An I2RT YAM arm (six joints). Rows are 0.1 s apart.
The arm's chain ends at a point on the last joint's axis. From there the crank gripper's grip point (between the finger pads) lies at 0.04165 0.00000 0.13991 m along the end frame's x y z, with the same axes.
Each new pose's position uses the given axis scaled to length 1; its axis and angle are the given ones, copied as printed.
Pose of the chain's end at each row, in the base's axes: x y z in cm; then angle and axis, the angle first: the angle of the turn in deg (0 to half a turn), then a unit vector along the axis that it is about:
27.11 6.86 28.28 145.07 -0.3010 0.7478 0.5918
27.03 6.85 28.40 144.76 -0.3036 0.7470 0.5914
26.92 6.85 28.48 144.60 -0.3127 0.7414 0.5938
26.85 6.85 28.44 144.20 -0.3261 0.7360 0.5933
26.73 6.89 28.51 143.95 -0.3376 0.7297 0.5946
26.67 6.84 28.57 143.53 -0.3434 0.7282 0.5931
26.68 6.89 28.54 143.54 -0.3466 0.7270 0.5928
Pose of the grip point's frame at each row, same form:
25.84 20.24 22.59 145.07 -0.3010 0.7478 0.5918
25.79 20.24 22.71 144.76 -0.3036 0.7470 0.5914
25.56 20.24 22.84 144.60 -0.3127 0.7414 0.5938
25.40 20.22 22.76 144.20 -0.3261 0.7360 0.5933
25.15 20.25 22.84 143.95 -0.3376 0.7297 0.5946
25.12 20.19 22.87 143.53 -0.3434 0.7282 0.5931
25.09 20.22 22.81 143.54 -0.3466 0.7270 0.5928

